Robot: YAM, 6 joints.
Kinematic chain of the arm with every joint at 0, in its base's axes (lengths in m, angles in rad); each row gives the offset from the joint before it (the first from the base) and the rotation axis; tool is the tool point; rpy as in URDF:
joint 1: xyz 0 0 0.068 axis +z
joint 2: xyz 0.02 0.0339 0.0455 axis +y
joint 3: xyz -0.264 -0.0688 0 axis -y
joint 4: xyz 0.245 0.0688 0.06 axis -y
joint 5: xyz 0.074 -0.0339 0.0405 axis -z
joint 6: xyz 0.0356 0 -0.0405 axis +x
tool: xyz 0 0 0 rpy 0 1.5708 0
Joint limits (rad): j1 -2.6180..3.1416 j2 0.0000..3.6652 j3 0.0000..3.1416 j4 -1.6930..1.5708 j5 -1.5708..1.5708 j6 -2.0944..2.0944
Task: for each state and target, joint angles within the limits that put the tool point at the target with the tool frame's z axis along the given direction. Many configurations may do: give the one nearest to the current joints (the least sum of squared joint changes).
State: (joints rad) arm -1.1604 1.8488 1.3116 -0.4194 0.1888 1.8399
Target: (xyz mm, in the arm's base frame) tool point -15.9 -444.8 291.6 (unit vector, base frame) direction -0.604 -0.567 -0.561
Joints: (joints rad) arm -1.5576 1.9604 1.7450 -0.5718 0.6575 1.8399
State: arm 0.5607 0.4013 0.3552 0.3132 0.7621 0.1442
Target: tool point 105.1 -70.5 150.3 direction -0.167 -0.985 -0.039
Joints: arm -0.3088 0.7171 0.0013 0.4446 1.4246 0.1442
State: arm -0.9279 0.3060 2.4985 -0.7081 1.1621 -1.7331
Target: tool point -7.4 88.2 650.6 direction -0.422 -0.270 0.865
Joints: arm -1.6486 0.7918 1.9513 0.0754 0.4114 -1.7331
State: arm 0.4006 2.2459 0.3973 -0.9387 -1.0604 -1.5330
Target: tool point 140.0 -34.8 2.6 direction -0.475 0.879 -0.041
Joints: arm -0.3987 2.5527 0.7601 -1.2964 -0.6760 -1.5330
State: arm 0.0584 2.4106 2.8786 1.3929 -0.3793 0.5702
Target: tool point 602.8 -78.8 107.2 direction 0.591 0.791 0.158
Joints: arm -0.1818 2.9957 2.4519 0.8898 -1.0862 0.5702
